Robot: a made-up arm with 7 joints.
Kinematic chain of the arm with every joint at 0, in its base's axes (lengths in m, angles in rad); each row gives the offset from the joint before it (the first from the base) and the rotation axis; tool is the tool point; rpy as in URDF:
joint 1: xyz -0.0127 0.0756 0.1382 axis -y
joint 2: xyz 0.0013 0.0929 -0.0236 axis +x
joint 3: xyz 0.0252 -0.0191 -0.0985 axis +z
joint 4: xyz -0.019 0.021 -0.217 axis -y
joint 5: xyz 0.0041 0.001 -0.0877 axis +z
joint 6: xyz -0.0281 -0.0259 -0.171 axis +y
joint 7: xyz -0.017 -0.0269 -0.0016 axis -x
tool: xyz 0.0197 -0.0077 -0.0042 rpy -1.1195 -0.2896 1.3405
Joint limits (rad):
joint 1: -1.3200..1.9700
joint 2: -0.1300..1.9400
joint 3: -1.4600..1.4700
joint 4: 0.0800..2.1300
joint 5: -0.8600..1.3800
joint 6: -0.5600..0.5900
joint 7: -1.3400..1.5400
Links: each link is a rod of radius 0.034 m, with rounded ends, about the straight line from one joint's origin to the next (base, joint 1, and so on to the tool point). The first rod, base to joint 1, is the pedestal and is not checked.
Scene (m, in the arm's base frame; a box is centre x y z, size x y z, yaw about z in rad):
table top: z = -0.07
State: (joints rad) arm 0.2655 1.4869 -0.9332 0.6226 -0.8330 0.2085 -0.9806
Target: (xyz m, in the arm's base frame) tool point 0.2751 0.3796 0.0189
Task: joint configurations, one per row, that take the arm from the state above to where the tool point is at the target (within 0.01 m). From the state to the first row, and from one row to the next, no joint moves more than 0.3 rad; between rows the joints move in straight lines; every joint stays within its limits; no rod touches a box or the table.
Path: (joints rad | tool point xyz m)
1: 0.2820 1.5488 -0.8638 0.8682 -0.8384 0.2357 -0.9920 | 0.1583 0.6966 0.0160
2: 0.2984 1.6107 -0.7945 1.1138 -0.8438 0.2629 -1.0034 | 0.1978 0.6576 0.0358
3: 0.3149 1.6726 -0.7251 1.3593 -0.8492 0.2901 -1.0149 | 0.2289 0.6089 0.0624
4: 0.3313 1.7345 -0.6557 1.6049 -0.8546 0.3173 -1.0263 | 0.2481 0.5519 0.0922
5: 0.3478 1.7964 -0.5863 1.8505 -0.8600 0.3445 -1.0377 | 0.2531 0.4892 0.1214
6: 0.4042 1.6240 -0.6716 1.9559 -0.8101 0.2566 -1.0278 | 0.2663 0.4414 0.0617
7: 0.4606 1.4516 -0.7568 2.0614 -0.7601 0.1687 -1.0180 | 0.2751 0.3796 0.0189

